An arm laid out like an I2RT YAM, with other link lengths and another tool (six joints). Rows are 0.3 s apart.
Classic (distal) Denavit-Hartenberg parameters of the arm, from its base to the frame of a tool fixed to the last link. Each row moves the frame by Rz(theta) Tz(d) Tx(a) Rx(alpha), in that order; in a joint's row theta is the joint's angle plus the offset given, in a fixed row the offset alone. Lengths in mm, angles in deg.
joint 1: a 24.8  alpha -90  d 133.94  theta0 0
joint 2: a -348.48  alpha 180  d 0  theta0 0
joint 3: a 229.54  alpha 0  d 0  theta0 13.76
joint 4: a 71.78  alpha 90  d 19.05  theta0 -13.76
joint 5: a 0  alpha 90  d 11.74  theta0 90
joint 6: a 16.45  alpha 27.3  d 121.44  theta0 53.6
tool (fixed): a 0  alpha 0  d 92.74  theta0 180
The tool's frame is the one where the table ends.
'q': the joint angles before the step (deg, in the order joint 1, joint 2, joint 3, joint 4, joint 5, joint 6). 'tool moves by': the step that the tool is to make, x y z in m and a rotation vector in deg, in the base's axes. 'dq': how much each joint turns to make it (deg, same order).
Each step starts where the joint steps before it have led.
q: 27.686 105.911 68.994 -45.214 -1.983 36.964
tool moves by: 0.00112 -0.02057 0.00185 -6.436 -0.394 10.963
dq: 0.024 -0.519 -1.407 -1.700 4.606 -11.536
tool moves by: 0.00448 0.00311 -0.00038 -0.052 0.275 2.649
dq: -0.025 0.636 0.850 -0.367 -0.324 -2.658
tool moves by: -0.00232 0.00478 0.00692 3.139 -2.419 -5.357
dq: 0.176 -2.352 -1.289 2.364 -0.980 5.692
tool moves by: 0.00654 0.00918 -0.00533 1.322 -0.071 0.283
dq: 0.166 1.301 0.571 1.411 -1.139 0.060
